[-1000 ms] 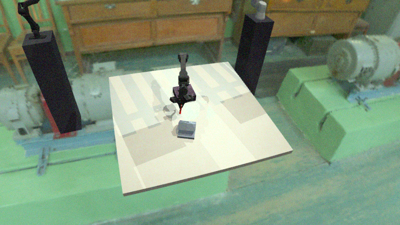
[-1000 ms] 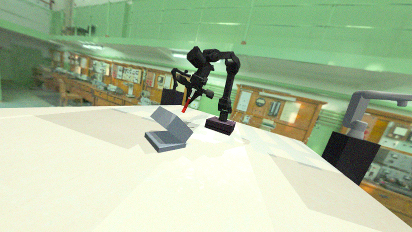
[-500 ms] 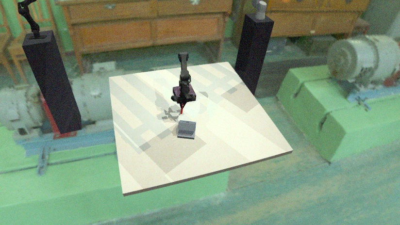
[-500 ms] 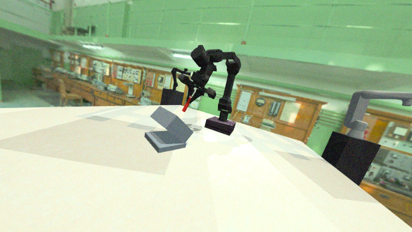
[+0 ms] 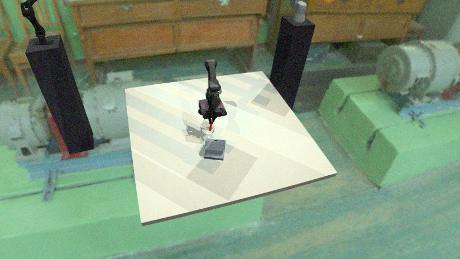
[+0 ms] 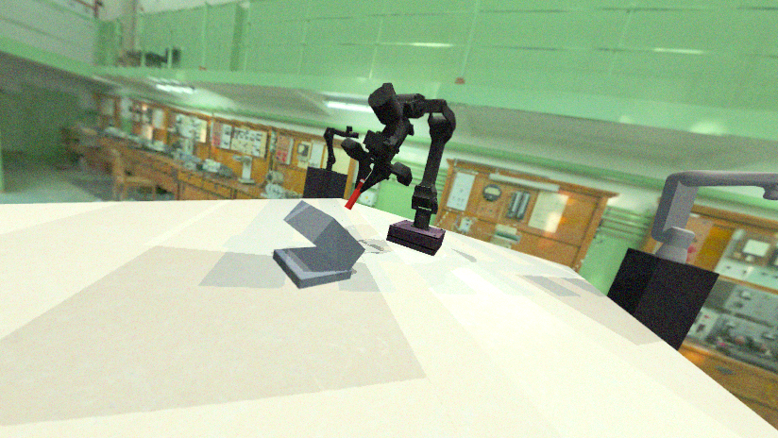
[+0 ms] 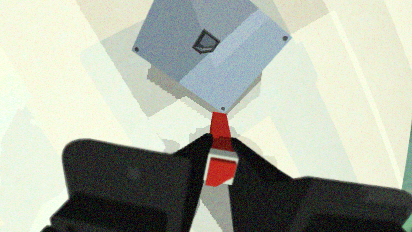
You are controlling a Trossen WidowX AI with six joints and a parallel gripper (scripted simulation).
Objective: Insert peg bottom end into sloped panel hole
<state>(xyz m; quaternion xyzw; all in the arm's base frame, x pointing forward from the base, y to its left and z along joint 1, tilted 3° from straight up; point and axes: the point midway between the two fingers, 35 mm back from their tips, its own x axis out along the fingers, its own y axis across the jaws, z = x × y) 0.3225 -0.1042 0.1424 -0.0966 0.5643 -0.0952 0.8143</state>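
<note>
Right now my gripper tip is 100 mm short of the grey sloped panel and 90 mm above it. Round my gripper tip: red peg: 10 mm above.
</note>
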